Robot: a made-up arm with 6 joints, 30 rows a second.
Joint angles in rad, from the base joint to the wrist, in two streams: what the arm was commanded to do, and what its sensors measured. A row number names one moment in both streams.
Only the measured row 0 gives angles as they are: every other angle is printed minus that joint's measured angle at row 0.
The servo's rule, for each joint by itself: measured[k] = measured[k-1] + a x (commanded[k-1-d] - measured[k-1]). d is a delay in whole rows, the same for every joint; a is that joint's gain. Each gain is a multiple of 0.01, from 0.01 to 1. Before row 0 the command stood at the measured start. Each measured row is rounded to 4 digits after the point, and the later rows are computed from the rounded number. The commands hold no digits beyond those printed.
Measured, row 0:
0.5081, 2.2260, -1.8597, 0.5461, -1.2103, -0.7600
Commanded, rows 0 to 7:
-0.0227, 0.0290, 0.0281, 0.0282, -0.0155, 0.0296
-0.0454, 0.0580, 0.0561, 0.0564, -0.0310, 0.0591
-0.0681, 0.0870, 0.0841, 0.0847, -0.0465, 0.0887
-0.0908, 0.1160, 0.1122, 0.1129, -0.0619, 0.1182
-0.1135, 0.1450, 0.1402, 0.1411, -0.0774, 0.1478
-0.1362, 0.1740, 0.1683, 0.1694, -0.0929, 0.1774
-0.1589, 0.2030, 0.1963, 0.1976, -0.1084, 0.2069
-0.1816, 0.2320, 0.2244, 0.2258, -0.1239, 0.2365
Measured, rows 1 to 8:
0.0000, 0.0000, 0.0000, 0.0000, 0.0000, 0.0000
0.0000, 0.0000, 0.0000, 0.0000, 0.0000, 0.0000
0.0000, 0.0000, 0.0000, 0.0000, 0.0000, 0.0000
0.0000, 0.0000, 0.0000, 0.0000, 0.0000, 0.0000
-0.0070, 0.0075, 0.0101, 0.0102, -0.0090, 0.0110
-0.0189, 0.0206, 0.0267, 0.0268, -0.0218, 0.0288
-0.0342, 0.0379, 0.0474, 0.0476, -0.0361, 0.0510
-0.0517, 0.0582, 0.0707, 0.0711, -0.0511, 0.0759
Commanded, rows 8 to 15:
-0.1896, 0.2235, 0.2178, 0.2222, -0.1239, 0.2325
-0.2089, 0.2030, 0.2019, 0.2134, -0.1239, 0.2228
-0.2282, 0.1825, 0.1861, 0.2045, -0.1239, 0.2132
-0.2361, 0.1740, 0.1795, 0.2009, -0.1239, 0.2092
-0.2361, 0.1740, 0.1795, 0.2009, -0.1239, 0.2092
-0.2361, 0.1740, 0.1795, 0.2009, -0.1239, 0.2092
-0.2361, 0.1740, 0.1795, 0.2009, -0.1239, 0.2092
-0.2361, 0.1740, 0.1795, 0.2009, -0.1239, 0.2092
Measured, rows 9 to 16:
-0.0709, 0.0808, 0.0957, 0.0963, -0.0664, 0.1025
-0.0911, 0.1050, 0.1218, 0.1226, -0.0818, 0.1302
-0.1121, 0.1305, 0.1486, 0.1496, -0.0972, 0.1586
-0.1336, 0.1569, 0.1759, 0.1770, -0.1127, 0.1874
-0.1510, 0.1742, 0.1910, 0.1933, -0.1192, 0.2041
-0.1689, 0.1817, 0.1949, 0.2005, -0.1219, 0.2110
-0.1873, 0.1819, 0.1917, 0.2019, -0.1231, 0.2118
-0.2024, 0.1798, 0.1873, 0.2015, -0.1236, 0.2108

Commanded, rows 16 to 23:
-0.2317, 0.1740, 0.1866, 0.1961, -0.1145, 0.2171
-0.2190, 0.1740, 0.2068, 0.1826, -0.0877, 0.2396
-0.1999, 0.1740, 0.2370, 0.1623, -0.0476, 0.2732
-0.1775, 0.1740, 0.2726, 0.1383, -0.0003, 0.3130
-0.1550, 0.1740, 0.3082, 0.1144, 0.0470, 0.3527
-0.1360, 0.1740, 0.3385, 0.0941, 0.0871, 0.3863
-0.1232, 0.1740, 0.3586, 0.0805, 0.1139, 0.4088
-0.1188, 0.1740, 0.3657, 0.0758, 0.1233, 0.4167
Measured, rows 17 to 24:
-0.2128, 0.1783, 0.1845, 0.2013, -0.1238, 0.2102
-0.2200, 0.1772, 0.1827, 0.2012, -0.1239, 0.2098
-0.2250, 0.1764, 0.1815, 0.2011, -0.1239, 0.2096
-0.2284, 0.1758, 0.1808, 0.2010, -0.1239, 0.2095
-0.2294, 0.1753, 0.1829, 0.1992, -0.1184, 0.2123
-0.2262, 0.1750, 0.1915, 0.1932, -0.1006, 0.2224
-0.2180, 0.1747, 0.2079, 0.1821, -0.0699, 0.2412
-0.2054, 0.1745, 0.2312, 0.1663, -0.0295, 0.2678

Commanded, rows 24 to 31:
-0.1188, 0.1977, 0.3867, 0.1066, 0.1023, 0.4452
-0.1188, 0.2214, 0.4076, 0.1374, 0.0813, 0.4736
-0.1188, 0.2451, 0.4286, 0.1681, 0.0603, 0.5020
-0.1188, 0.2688, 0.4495, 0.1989, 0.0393, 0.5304
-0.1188, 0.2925, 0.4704, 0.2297, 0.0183, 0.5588
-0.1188, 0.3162, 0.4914, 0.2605, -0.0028, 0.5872
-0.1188, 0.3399, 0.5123, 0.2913, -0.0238, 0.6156
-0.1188, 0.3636, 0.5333, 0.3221, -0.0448, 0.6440
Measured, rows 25 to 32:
-0.1898, 0.1744, 0.2589, 0.1476, 0.0149, 0.2992
-0.1731, 0.1743, 0.2876, 0.1283, 0.0568, 0.3314
-0.1576, 0.1742, 0.3132, 0.1111, 0.0899, 0.3600
-0.1456, 0.1741, 0.3321, 0.0984, 0.1093, 0.3810
-0.1373, 0.1802, 0.3518, 0.1014, 0.1052, 0.4048
-0.1316, 0.1909, 0.3719, 0.1144, 0.0913, 0.4303
-0.1276, 0.2050, 0.3923, 0.1337, 0.0733, 0.4568
-0.1249, 0.2216, 0.4129, 0.1572, 0.0536, 0.4840

